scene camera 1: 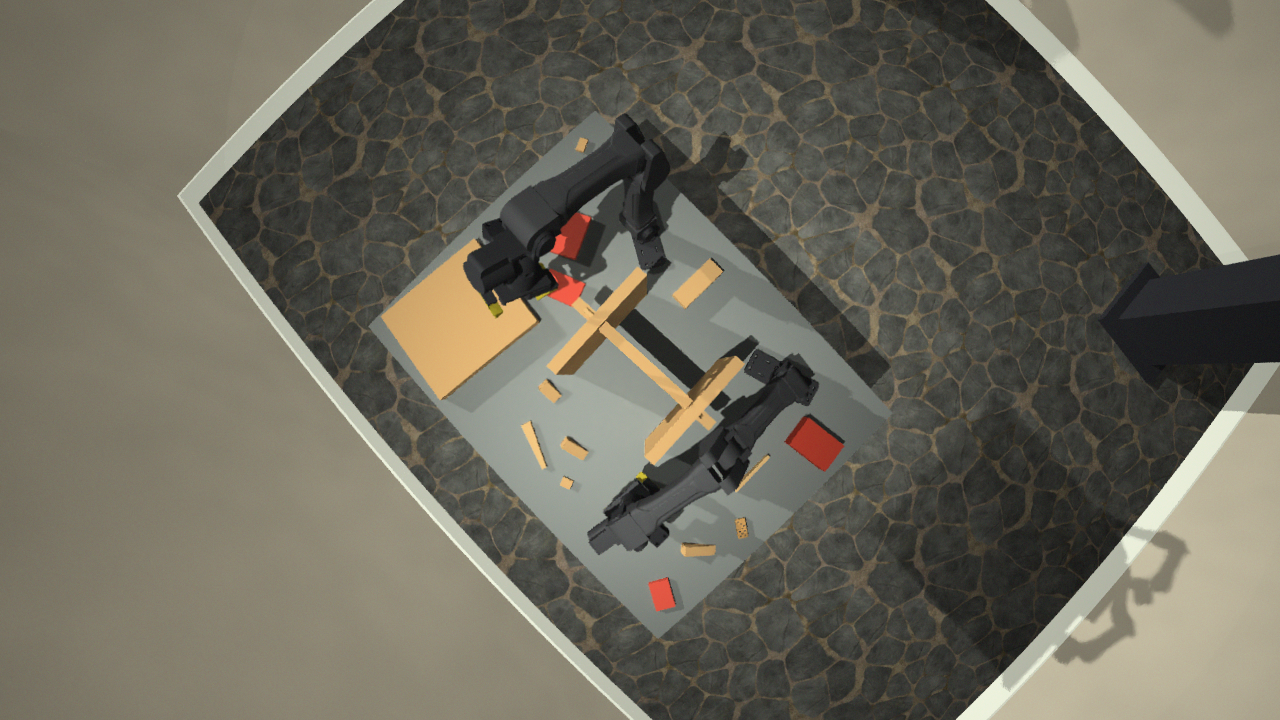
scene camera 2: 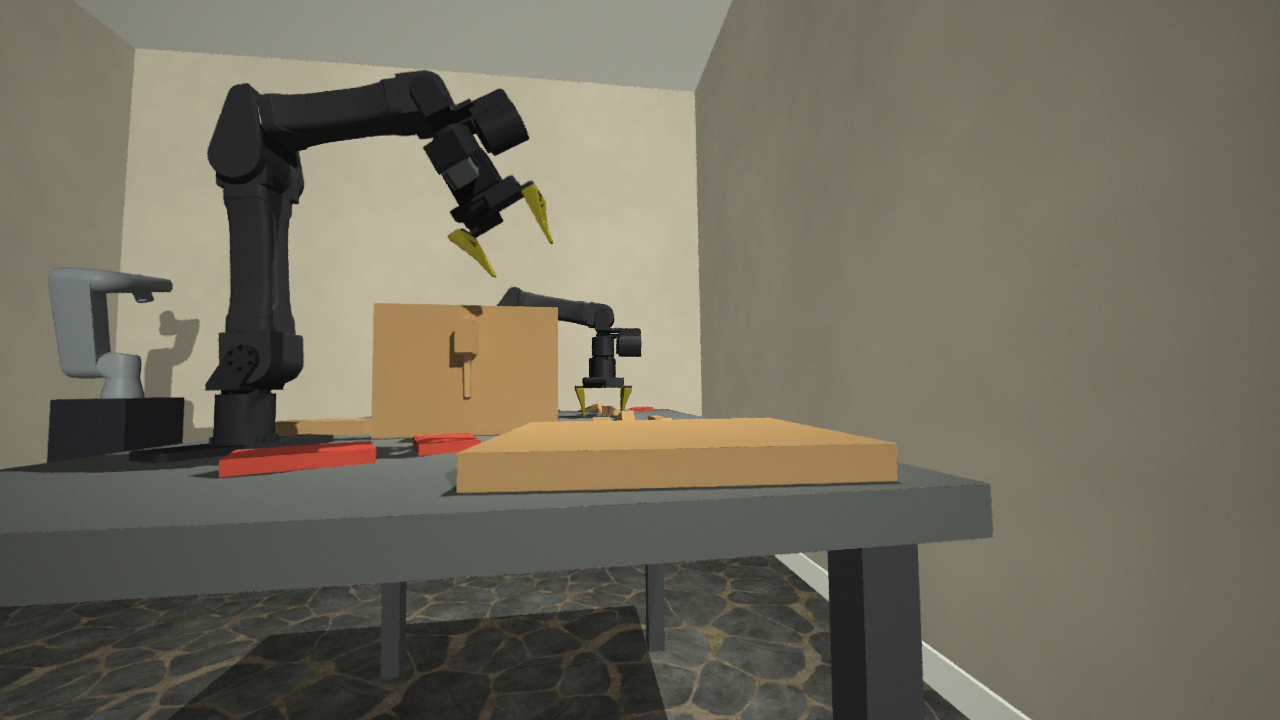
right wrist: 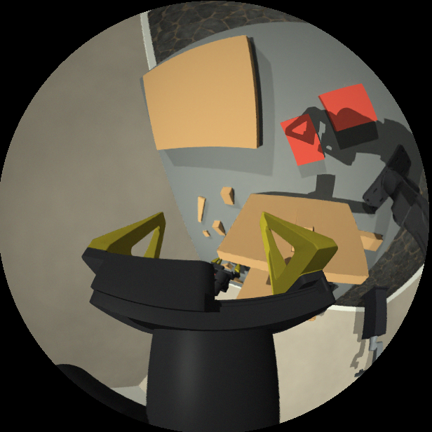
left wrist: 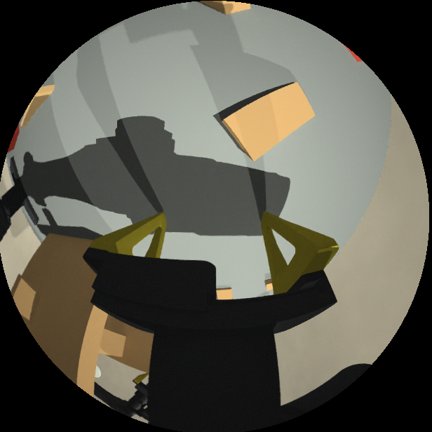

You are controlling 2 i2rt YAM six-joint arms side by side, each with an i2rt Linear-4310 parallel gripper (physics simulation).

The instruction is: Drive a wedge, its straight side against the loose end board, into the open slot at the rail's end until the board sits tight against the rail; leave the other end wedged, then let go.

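Places are measured from the left arm's base along level axes (x down, y left, z ahead), in centimetres.
Pixels of known places: left gripper, fingertip midpoint: [scene camera 1: 632, 491] [scene camera 2: 603, 416]; right gripper, fingertip midpoint: [scene camera 1: 516, 306] [scene camera 2: 523, 260]; left arm's base at its link origin: [scene camera 1: 781, 378]; right arm's base at its link origin: [scene camera 1: 644, 233].
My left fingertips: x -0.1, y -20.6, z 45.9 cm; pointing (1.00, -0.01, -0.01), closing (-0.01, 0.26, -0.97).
For each thing: its top centre in the pictures, then the offset to it from my left fingertips.
- long rail at its top centre: [scene camera 2: 481, 329] [scene camera 1: 643, 363] dx -19.5, dy -13.6, dz -31.2 cm
- thin upright wedge at its top centre: [scene camera 2: 467, 317] dx -19.3, dy -29.5, dz -35.1 cm
- large flat wooden slab at its top centre: [scene camera 2: 662, 429] [scene camera 1: 456, 318] dx -2.9, dy -64.0, dz -17.9 cm
- slim stick at its top centre: [scene camera 1: 536, 445] dx -0.8, dy -28.6, dz +1.5 cm
- block at its top centre: [scene camera 2: 623, 409] [scene camera 1: 572, 450] dx -2.7, dy -19.3, dz -2.7 cm
- wooden piece at its top centre: [scene camera 1: 699, 553] [scene camera 2: 591, 403] dx -2.8, dy +23.1, dz +5.2 cm
Two upright boards stand joined by a long rail [scene camera 1: 644, 360]. One board [scene camera 1: 572, 349] [scene camera 2: 411, 367] [right wrist: 300, 212] has a thin upright wedge [scene camera 2: 466, 376] in the rail end that sticks through it. The other board [scene camera 1: 664, 437] [left wrist: 55, 260] has a rail end [left wrist: 24, 297] sticking out; no wedge shows there, and its slot cannot be made out. My left gripper [scene camera 1: 631, 492] [scene camera 2: 604, 411] [left wrist: 213, 216] is open and empty, low over the table beside that board. A thick wooden block [left wrist: 270, 122], possibly a wedge, lies beyond its fingertips. My right gripper [scene camera 1: 519, 302] [scene camera 2: 522, 258] [right wrist: 212, 217] is open, empty and high.
A large flat wooden slab [scene camera 1: 456, 322] [scene camera 2: 671, 461] [right wrist: 202, 100] lies at the picture's left. Small pieces, including a slim stick [scene camera 1: 533, 445] and a block [scene camera 1: 573, 447], lie nearby. Red blocks [scene camera 1: 814, 443] [scene camera 1: 661, 593] and a wooden piece [scene camera 1: 698, 549] lie around the left arm.
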